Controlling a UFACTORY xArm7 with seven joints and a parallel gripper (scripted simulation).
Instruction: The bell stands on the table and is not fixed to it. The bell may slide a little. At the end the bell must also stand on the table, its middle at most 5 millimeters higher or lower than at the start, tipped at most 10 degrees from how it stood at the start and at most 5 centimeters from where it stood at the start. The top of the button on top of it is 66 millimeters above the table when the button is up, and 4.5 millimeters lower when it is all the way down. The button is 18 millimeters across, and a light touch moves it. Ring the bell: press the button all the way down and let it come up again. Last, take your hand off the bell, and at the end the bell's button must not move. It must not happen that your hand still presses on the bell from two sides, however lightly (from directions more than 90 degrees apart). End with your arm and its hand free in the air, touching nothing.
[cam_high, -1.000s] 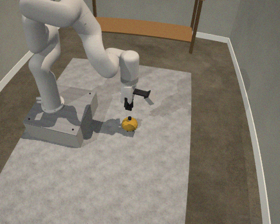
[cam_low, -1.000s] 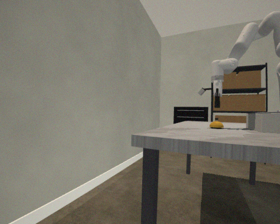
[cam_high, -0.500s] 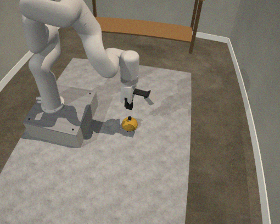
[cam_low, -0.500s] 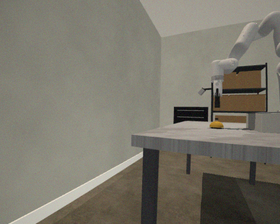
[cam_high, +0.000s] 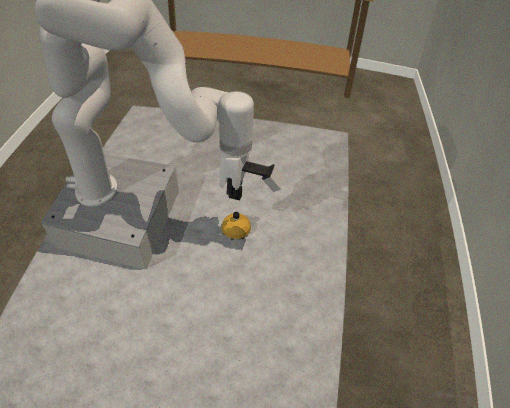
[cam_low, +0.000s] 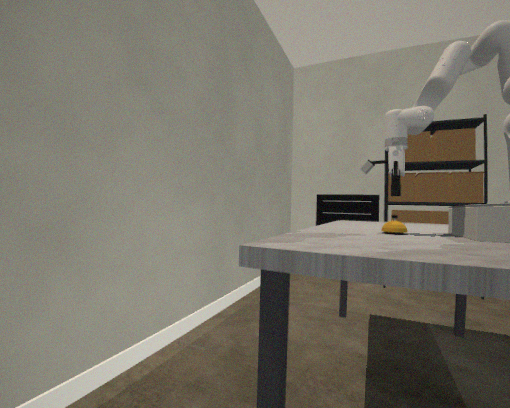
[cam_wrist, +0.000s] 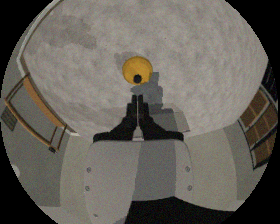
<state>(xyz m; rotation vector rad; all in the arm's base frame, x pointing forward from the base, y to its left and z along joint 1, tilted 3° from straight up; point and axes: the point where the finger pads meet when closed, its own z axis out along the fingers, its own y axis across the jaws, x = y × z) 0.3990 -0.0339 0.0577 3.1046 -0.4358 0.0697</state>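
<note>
Right now my hand is 10 cm above the small dark button. From my hand the other things lie so: yellow dome bell (11 cm below).
</note>
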